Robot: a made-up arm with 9 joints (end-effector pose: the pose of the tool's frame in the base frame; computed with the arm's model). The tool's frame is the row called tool.
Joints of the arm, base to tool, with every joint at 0 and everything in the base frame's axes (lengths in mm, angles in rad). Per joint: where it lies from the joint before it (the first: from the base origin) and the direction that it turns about. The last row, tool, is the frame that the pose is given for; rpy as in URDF.
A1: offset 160 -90 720 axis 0.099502 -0.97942 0.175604
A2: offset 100 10 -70 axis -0.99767 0.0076 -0.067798
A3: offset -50 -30 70 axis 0 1 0
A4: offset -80 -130 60 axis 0.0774 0.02 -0.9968
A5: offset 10 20 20 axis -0.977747 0.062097 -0.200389
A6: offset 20 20 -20 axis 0 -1 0
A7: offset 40 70 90 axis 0 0 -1
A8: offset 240 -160 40 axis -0.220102 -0.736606 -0.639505
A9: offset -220 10 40 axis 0.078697 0.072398 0.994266
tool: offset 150 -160 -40 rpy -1.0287 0.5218 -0.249
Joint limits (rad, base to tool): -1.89..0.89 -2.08..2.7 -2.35..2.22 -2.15..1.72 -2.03..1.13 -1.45..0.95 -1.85..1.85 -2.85..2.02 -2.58..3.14
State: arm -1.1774 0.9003 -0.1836 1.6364 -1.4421 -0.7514 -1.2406 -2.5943 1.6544
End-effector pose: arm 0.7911 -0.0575 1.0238 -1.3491 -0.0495 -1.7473
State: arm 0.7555 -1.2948 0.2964 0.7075 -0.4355 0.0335 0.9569 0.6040 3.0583
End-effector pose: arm 0.4615 -0.1785 0.7861 -0.0202 -1.2463 1.2286
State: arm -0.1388 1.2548 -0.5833 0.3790 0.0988 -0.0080 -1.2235 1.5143 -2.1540
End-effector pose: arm 0.3729 -0.1357 0.5642 0.2850 -0.5073 -1.1340
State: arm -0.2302 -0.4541 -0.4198 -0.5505 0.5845 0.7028 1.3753 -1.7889 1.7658
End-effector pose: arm -0.1966 -0.3636 0.7970 -0.5872 -1.2583 1.8668
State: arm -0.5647 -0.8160 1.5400 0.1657 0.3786 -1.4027 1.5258 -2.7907 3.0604
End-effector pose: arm 0.3944 -0.4913 0.0258 1.2178 0.4718 -0.7380
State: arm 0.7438 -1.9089 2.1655 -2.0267 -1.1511 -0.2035 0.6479 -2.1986 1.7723
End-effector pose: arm 0.1135 -0.1284 0.8383 -0.4825 -1.2173 1.4609
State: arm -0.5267 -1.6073 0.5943 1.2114 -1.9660 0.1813 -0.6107 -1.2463 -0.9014
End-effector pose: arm -0.1332 -0.1304 -0.0510 1.5101 0.5678 -0.1971
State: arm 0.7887 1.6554 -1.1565 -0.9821 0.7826 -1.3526 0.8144 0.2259 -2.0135
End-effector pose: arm 0.1529 -0.1470 0.5120 -1.2715 2.2302 1.2543
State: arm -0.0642 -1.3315 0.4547 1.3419 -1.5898 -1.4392 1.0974 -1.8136 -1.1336
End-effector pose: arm -0.1019 -0.0096 0.1680 1.3020 0.7272 2.6953
